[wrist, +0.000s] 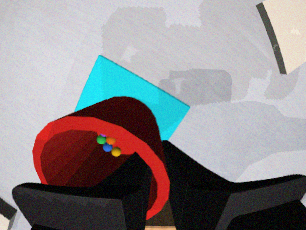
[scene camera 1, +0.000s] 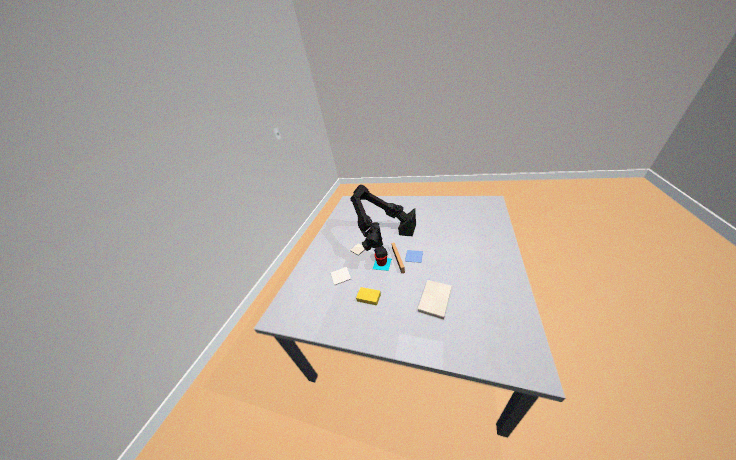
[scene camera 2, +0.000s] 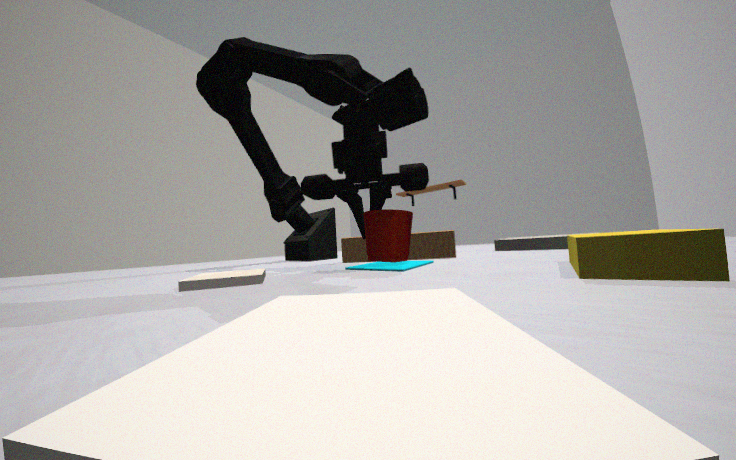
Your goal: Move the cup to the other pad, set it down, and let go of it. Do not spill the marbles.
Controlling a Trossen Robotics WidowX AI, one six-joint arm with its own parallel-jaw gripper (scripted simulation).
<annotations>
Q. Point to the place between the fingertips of my gripper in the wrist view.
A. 156, 146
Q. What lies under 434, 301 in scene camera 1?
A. A cream slab.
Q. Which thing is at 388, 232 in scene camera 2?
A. A red cup.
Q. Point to a thin wooden bar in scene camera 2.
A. At 437, 244
</annotations>
